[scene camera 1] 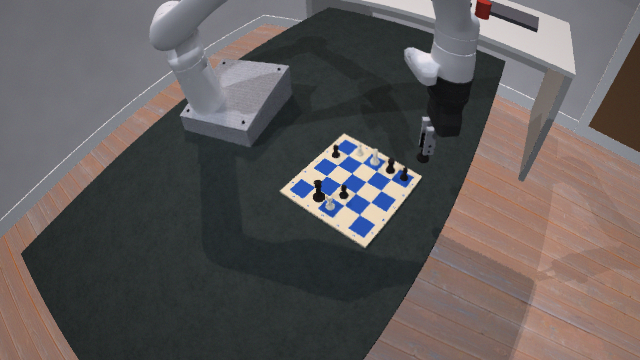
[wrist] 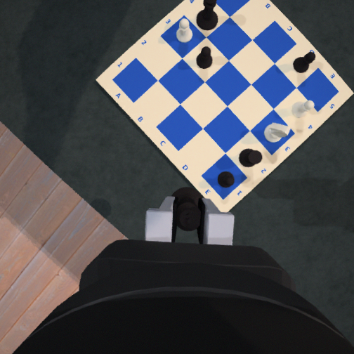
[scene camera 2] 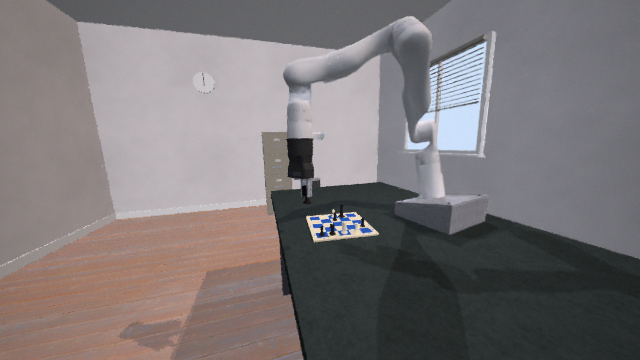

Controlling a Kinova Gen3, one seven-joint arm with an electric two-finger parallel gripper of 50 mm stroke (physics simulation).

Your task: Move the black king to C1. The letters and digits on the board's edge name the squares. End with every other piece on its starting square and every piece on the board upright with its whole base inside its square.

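Places are measured from the arm's base along level axes (x ahead, y left, z up), in metres.
Pixels of known places: gripper, fingertip midpoint: [scene camera 1: 426, 149] [scene camera 2: 306, 196]; arm's base, origin of the base link: [scene camera 1: 209, 102] [scene camera 2: 431, 196].
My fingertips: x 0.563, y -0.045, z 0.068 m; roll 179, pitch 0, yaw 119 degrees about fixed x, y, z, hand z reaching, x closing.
Observation:
Ahead of a thing's pixels: the offset from my fingertips to its top centre. "spot": to the spot under its first point.
My gripper [scene camera 1: 426, 149] [scene camera 2: 306, 192] [wrist: 187, 213] is shut on a black piece, taken as the black king @[dz +0.041, dx -0.003, dy -0.002 m] [scene camera 1: 423, 158] [scene camera 2: 307, 201] [wrist: 188, 215]. It hangs upright, raised above the mat outside the board's E1 corner. The board @[dz -0.130, dx -0.133, dy -0.025 m] [scene camera 1: 366, 243] [scene camera 2: 347, 238] [wrist: 104, 80] lies flat. Square C1 @[spot: dz -0.130, dx -0.057, dy -0.049 m] [scene camera 1: 384, 202] [wrist: 180, 127] is blue and bare. Another tall black piece @[dz -0.077, dx -0.186, dy -0.086 m] [scene camera 1: 318, 192] [scene camera 2: 341, 211] [wrist: 207, 20] stands on A4; its top is cut off in the wrist view. The held piece's fine shape is hidden by the fingers.
A black pawn [wrist: 226, 179] stands on E1, a black piece [wrist: 250, 157] on E2, a white knight [wrist: 274, 132] on E3. White pawns stand on E4 [wrist: 302, 108] and A3 [wrist: 184, 32], black pawns on B3 [wrist: 204, 58] and D5 [wrist: 301, 65].

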